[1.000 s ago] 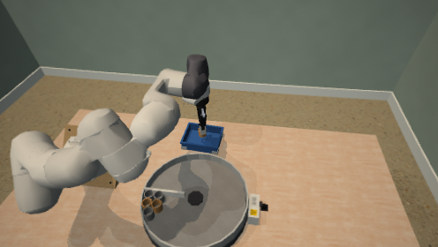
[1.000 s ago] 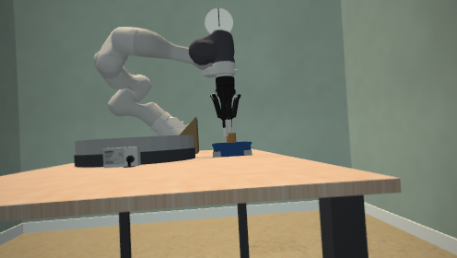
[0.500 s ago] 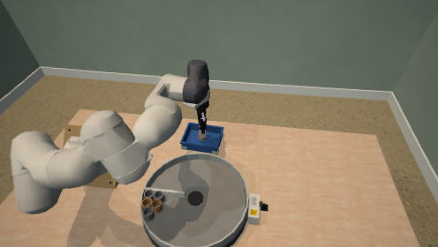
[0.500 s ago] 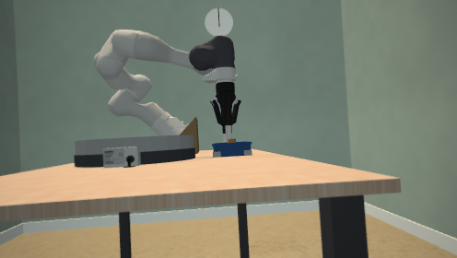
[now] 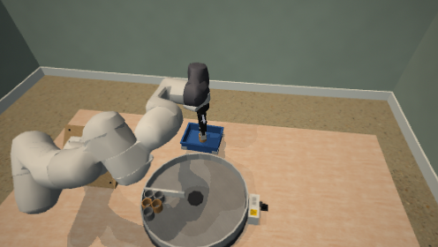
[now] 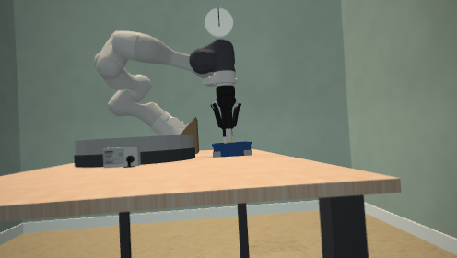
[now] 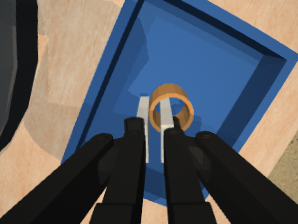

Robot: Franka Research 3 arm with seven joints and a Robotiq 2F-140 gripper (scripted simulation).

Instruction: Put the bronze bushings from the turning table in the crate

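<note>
Now: hand 1 cm past the blue crate, 1 cm to the right of it and 5 cm above it. From my hand the other things lie so: grey turning table: 8 cm ahead, 34 cm to the right, 2 cm below.
</note>
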